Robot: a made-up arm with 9 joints.
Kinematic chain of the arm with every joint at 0, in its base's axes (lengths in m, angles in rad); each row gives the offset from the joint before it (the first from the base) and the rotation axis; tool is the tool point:
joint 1: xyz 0 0 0.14 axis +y
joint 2: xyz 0 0.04 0.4 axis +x
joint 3: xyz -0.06 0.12 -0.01 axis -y
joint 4: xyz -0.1 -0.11 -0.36 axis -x
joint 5: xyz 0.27 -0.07 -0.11 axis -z
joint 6: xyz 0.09 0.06 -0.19 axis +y
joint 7: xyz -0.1 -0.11 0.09 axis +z
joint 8: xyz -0.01 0 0.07 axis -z
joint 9: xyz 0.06 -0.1 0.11 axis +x
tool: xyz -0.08 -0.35 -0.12
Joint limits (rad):
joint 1: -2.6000..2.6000
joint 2: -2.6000..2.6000
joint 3: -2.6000..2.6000
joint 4: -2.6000..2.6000
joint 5: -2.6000..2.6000
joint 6: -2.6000..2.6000
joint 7: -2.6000..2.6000
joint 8: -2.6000..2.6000
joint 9: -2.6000..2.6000
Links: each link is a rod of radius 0.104 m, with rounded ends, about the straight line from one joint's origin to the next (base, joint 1, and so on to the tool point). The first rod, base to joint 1, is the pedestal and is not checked.
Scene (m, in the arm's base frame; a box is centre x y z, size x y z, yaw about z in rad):
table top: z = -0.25
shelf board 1: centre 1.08 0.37 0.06 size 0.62 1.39 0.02 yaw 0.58
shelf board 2: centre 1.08 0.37 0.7 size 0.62 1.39 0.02 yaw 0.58
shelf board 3: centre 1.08 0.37 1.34 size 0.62 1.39 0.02 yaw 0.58
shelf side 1: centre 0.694 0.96 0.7 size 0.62 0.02 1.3 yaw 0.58
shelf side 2: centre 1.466 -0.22 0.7 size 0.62 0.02 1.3 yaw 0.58
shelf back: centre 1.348 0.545 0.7 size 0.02 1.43 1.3 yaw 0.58
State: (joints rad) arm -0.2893 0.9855 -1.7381 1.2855 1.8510 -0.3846 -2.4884 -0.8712 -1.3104
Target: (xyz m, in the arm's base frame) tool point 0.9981 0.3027 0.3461
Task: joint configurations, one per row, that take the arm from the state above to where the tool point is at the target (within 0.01 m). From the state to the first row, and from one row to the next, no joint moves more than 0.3 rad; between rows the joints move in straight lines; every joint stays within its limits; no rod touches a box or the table.
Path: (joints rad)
1: -0.0024 1.2400 -1.5622 1.1769 1.9070 -0.2362 -2.5057 -0.8528 -1.3882
2: 0.2846 1.4945 -1.3862 1.0684 1.9630 -0.0878 -2.5231 -0.8344 -1.4660
3: 0.5715 1.7490 -1.2103 0.9598 2.0191 0.0606 -2.5404 -0.8159 -1.5438
4: 0.8585 2.0034 -1.0343 0.8512 2.0751 0.2090 -2.5577 -0.7975 -1.6216
5: 1.1454 2.2579 -0.8584 0.7427 2.1311 0.3575 -2.5750 -0.7791 -1.6994
6: 1.3136 2.2489 -0.8556 0.8566 2.1089 0.0977 -2.5833 -0.7663 -1.5270
7: 1.4819 2.2398 -0.8528 0.9705 2.0867 -0.1621 -2.5917 -0.7535 -1.3545

